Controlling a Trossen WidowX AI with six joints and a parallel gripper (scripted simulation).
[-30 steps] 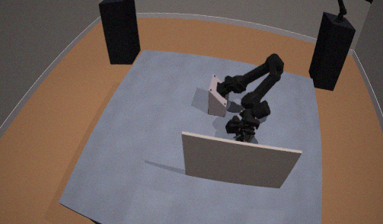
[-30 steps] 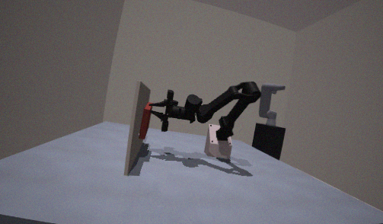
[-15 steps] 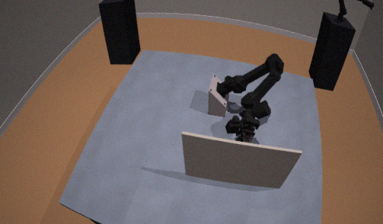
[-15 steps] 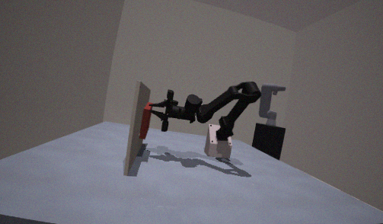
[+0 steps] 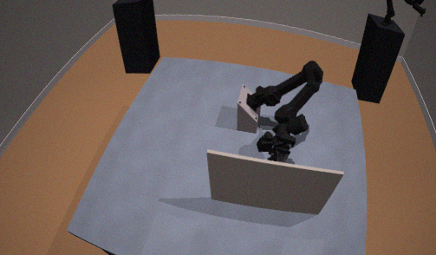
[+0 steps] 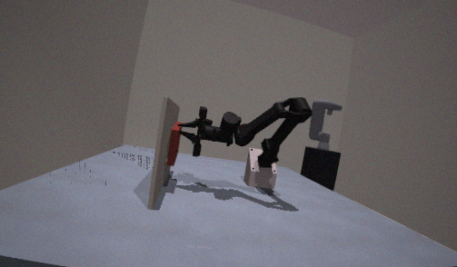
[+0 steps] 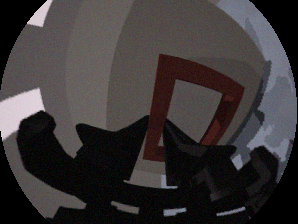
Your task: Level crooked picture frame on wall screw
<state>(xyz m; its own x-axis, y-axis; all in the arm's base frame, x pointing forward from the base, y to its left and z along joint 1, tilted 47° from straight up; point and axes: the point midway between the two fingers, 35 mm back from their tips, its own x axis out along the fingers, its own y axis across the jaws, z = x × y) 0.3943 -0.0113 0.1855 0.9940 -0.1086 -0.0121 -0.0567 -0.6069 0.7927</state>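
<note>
Now: gripper tip 1 cm short of the picture frame, 1 cm to the left of it and 5 cm above it. Round my gripper tip: wall panel 2 cm ahead, 7 cm below.
</note>
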